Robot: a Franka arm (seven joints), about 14 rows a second.
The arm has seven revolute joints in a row. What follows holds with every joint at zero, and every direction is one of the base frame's.
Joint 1 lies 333.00 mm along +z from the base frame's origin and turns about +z.
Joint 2 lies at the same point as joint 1 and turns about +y.
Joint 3 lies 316.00 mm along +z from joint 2 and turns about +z.
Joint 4 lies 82.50 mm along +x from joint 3 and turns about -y.
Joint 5 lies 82.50 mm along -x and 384.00 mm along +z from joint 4 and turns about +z.
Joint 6 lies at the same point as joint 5 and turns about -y.
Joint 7 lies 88.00 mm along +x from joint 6 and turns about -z.
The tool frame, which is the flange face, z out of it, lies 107.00 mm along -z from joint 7; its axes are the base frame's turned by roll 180.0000, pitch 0.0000 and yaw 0.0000 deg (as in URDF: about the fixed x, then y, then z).
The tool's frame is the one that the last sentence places.
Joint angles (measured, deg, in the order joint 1, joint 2, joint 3, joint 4, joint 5, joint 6, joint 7), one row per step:
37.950 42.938 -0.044 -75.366 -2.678 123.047 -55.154
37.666 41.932 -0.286 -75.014 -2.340 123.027 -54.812
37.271 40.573 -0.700 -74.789 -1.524 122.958 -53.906
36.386 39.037 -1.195 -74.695 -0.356 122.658 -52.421
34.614 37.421 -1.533 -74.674 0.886 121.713 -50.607
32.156 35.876 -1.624 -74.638 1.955 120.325 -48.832
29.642 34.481 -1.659 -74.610 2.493 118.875 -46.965
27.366 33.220 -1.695 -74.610 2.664 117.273 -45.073
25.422 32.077 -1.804 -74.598 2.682 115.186 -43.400
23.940 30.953 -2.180 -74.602 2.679 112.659 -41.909
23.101 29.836 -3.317 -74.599 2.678 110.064 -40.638
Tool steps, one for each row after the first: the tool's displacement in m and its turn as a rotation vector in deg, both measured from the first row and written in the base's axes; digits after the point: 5 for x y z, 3 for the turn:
0.00489 -0.00365 0.01606 0.961 -0.966 -0.960
0.01077 -0.01011 0.03567 2.346 -1.859 -2.930
0.01957 -0.02310 0.05611 3.906 -2.420 -6.171
0.03215 -0.04557 0.07577 5.256 -2.373 -10.525
0.04634 -0.07454 0.09371 6.305 -1.958 -15.230
0.05911 -0.10462 0.10941 6.887 -1.646 -19.799
0.06881 -0.13279 0.12277 7.017 -1.282 -24.015
0.07513 -0.15840 0.13377 6.624 -0.554 -27.702
0.07831 -0.18145 0.14360 5.806 0.464 -30.980
0.08013 -0.20406 0.15345 4.647 1.296 -34.067

